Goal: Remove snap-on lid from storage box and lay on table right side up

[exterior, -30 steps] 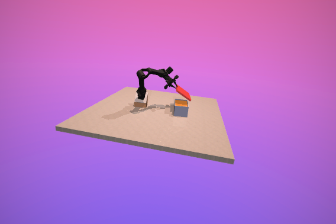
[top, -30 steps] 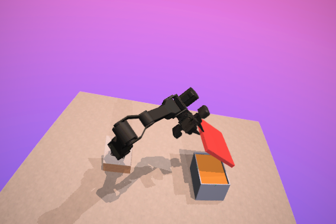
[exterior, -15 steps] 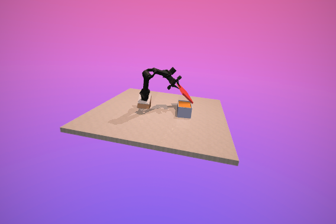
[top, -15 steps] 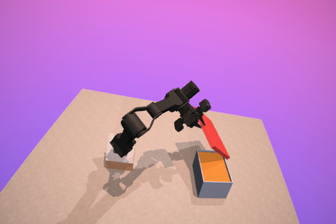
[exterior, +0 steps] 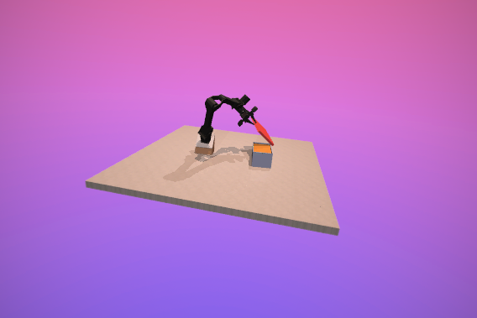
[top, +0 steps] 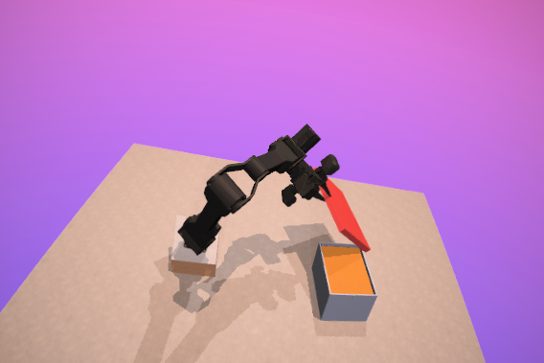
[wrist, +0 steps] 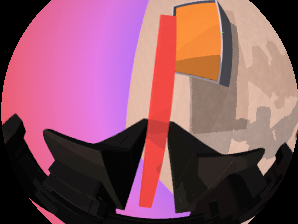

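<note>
The red lid lies 60 mm ahead of my gripper tip, 50 mm below it and 30 mm to the left of it. Also, from my gripper tip: grey storage box (180 mm below, 140 mm to the right, 80 mm ahead).
</note>
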